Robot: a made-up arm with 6 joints. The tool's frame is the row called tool.
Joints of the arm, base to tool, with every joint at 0 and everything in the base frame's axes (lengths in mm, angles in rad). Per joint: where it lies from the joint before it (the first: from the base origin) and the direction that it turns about. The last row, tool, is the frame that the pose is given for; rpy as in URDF.
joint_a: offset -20.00 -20.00 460.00 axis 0 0 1
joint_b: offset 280.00 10.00 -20.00 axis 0 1 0
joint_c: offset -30.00 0.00 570.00 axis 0 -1 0
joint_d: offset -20.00 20.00 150.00 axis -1 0 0
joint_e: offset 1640.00 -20.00 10.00 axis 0 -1 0
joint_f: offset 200.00 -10.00 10.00 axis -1 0 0
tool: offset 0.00 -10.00 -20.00 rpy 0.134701 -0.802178 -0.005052
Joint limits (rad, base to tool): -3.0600..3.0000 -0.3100..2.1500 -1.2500..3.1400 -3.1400..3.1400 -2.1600..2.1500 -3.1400..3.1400
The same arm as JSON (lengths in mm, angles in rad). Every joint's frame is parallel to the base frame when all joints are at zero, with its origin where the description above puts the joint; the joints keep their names.
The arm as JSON. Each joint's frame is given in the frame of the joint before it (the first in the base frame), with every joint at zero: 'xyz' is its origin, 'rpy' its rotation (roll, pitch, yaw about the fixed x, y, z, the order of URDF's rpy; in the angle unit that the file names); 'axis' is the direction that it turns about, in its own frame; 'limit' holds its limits. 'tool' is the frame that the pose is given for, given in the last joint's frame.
{"units": {"length": "mm", "angle": "rad"}, "joints": [
  {"name": "joint_a", "type": "revolute", "origin": {"xyz": [-20.0, -20.0, 460.0], "rpy": [0.0, 0.0, 0.0]}, "axis": [0.0, 0.0, 1.0], "limit": {"lower": -3.06, "upper": 3.0}},
  {"name": "joint_b", "type": "revolute", "origin": {"xyz": [280.0, 10.0, -20.0], "rpy": [0.0, 0.0, 0.0]}, "axis": [0.0, 1.0, 0.0], "limit": {"lower": -0.31, "upper": 2.15}},
  {"name": "joint_c", "type": "revolute", "origin": {"xyz": [-30.0, 0.0, 570.0], "rpy": [0.0, 0.0, 0.0]}, "axis": [0.0, -1.0, 0.0], "limit": {"lower": -1.25, "upper": 3.14}},
  {"name": "joint_d", "type": "revolute", "origin": {"xyz": [-20.0, 20.0, 150.0], "rpy": [0.0, 0.0, 0.0]}, "axis": [-1.0, 0.0, 0.0], "limit": {"lower": -3.14, "upper": 3.14}},
  {"name": "joint_e", "type": "revolute", "origin": {"xyz": [1640.0, -20.0, 10.0], "rpy": [0.0, 0.0, 0.0]}, "axis": [0.0, -1.0, 0.0], "limit": {"lower": -2.16, "upper": 2.15}},
  {"name": "joint_f", "type": "revolute", "origin": {"xyz": [200.0, -10.0, 10.0], "rpy": [0.0, 0.0, 0.0]}, "axis": [-1.0, 0.0, 0.0], "limit": {"lower": -3.14, "upper": 3.14}}
], "tool": {"origin": {"xyz": [0.0, -10.0, -20.0], "rpy": [0.1347, -0.8022, -0.0051]}}}

